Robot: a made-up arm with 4 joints.
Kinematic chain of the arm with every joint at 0, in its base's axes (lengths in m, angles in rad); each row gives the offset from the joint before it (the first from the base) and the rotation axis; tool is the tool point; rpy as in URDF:
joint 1: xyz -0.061 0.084 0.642 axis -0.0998 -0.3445 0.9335
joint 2: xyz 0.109 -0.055 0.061 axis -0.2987 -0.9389 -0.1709
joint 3: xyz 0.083 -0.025 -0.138 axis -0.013 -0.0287 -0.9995
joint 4: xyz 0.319 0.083 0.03 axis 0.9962 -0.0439 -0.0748
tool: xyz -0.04 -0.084 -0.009 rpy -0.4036 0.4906 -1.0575
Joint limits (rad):
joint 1: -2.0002..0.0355
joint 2: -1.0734..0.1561
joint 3: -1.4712..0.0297
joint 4: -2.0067..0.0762
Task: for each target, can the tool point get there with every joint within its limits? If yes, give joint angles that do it. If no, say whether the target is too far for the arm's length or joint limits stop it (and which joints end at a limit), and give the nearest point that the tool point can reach.
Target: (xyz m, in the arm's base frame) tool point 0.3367 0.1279 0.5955
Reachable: yes | joints -0.2449 -0.0006 -0.8337 -0.5349
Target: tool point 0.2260 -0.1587 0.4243
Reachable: yes | joints -0.8618 -0.2787 -0.3548 -0.4868
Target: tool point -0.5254 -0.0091 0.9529
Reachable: no: joint limits stop it (at a limit: joint 1, joint 2, joint 3) | nearest point -0.3321 -0.3005 0.4994 | short by 0.573 m
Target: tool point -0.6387 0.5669 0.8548
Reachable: no: too far | nearest point -0.0117 0.3234 0.6383 | short by 0.707 m
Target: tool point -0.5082 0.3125 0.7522
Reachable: no: joint limits stop it (at a limit: joint 1, joint 2, joint 3, joint 4) | nearest point -0.0117 0.3234 0.6383 | short by 0.509 m
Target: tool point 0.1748 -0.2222 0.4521
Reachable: yes | joints -1.2327 -0.2170 -0.4133 -1.4790
